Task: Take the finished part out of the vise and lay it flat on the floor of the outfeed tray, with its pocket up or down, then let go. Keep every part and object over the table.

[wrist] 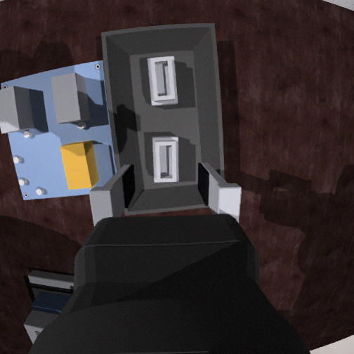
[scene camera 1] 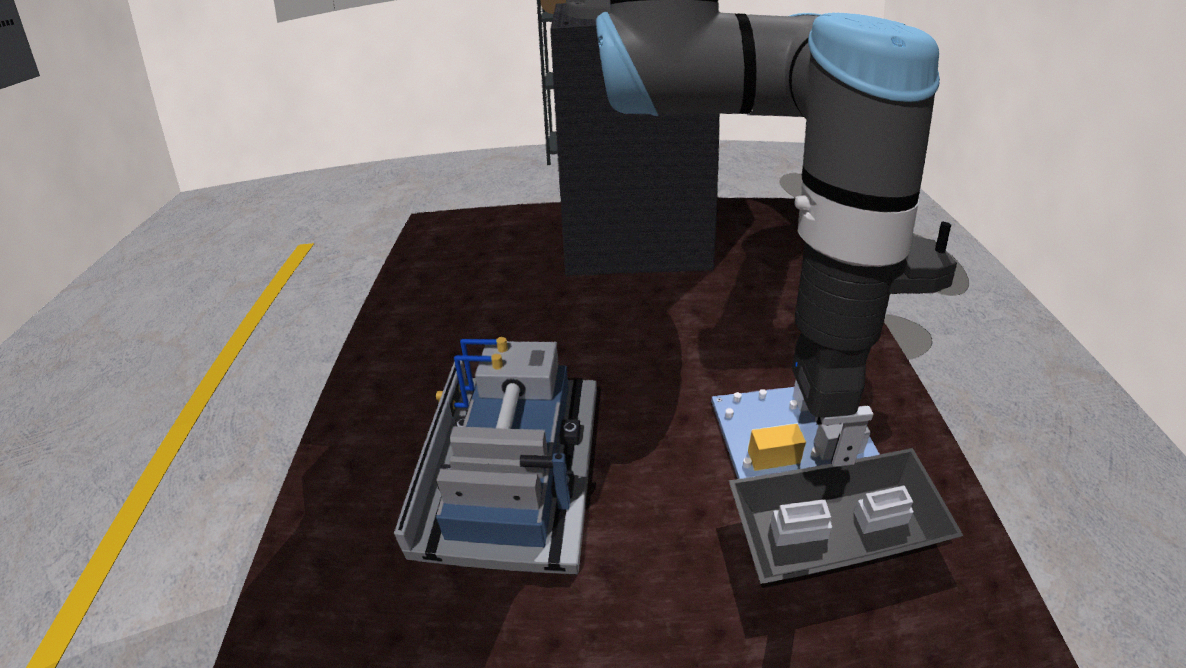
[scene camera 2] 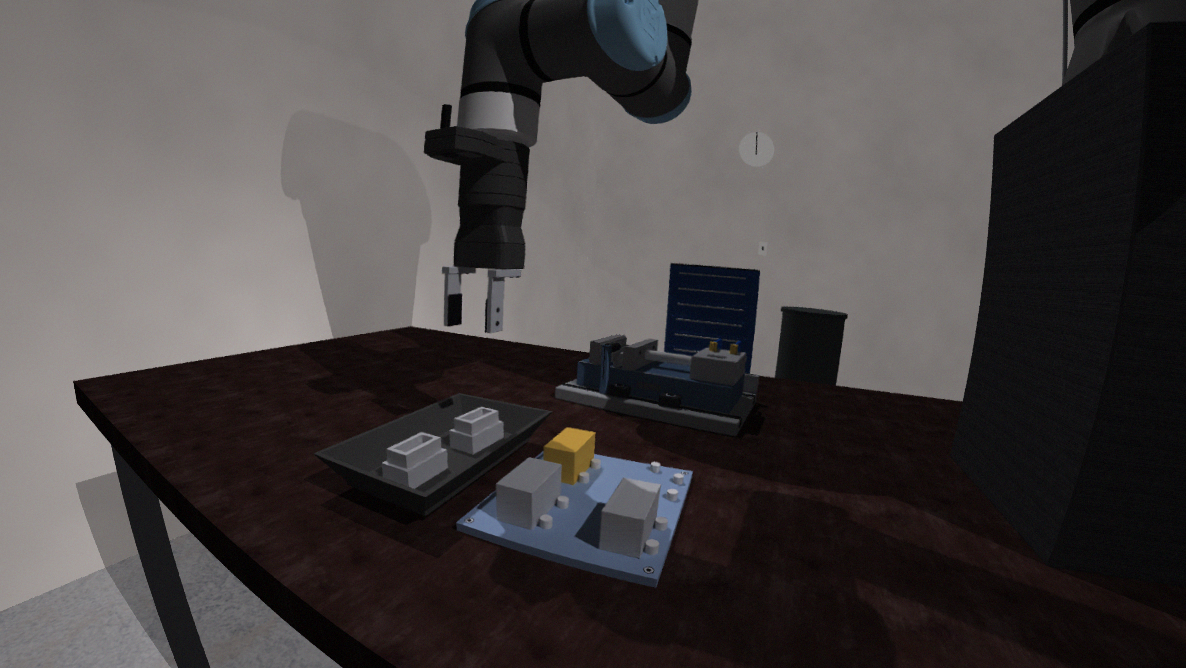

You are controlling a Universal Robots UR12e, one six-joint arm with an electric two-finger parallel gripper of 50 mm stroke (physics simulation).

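Frame: origin at the arm's base, x back, y right, z up, level; centimetres.
Seen in the pictures: gripper, fingertip midpoint: [scene camera 1: 834, 441] [scene camera 2: 472, 328]; arm's base at its link origin: [scene camera 2: 1165, 97].
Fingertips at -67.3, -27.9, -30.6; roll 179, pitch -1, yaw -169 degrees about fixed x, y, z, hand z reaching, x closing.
Pixels of each thing's top centre, then the offset from my fingertips to it, as dx, dy, dz.
- vise at its top centre: [scene camera 1: 497, 407] [scene camera 2: 665, 343] +6.8, +34.7, -4.9
- blue plate at its top centre: [scene camera 2: 590, 496] [scene camera 1: 797, 430] +16.4, +0.0, -14.0
- yellow block at its top centre: [scene camera 2: 570, 439] [scene camera 1: 778, 436] +11.5, +3.3, -10.4
Two whitish stepped parts stand apart in the dark outfeed tray [scene camera 1: 863, 566] [scene camera 2: 373, 487] [wrist: 210, 100], flat on its floor with pockets up. The one nearer the vise [scene camera 1: 801, 533] [scene camera 2: 478, 436] [wrist: 174, 162] and the farther one [scene camera 1: 884, 521] [scene camera 2: 419, 468] [wrist: 171, 82] both look level. My gripper [scene camera 1: 834, 458] [scene camera 2: 473, 326] [wrist: 165, 176] is open and empty, well above the tray and touching neither part. The vise [scene camera 1: 489, 489] [scene camera 2: 647, 388] stands to the left in scene camera 1, and no part shows between its jaws; a corner of it shows in the wrist view.
A blue plate [scene camera 1: 771, 409] [scene camera 2: 572, 531] [wrist: 45, 155] with white pegs lies beside the tray. It carries a yellow block [scene camera 1: 776, 448] [scene camera 2: 570, 456] [wrist: 78, 165] and two grey blocks [scene camera 2: 528, 493] [scene camera 2: 628, 518]. The dark pedestal [scene camera 1: 639, 190] stands at the back.
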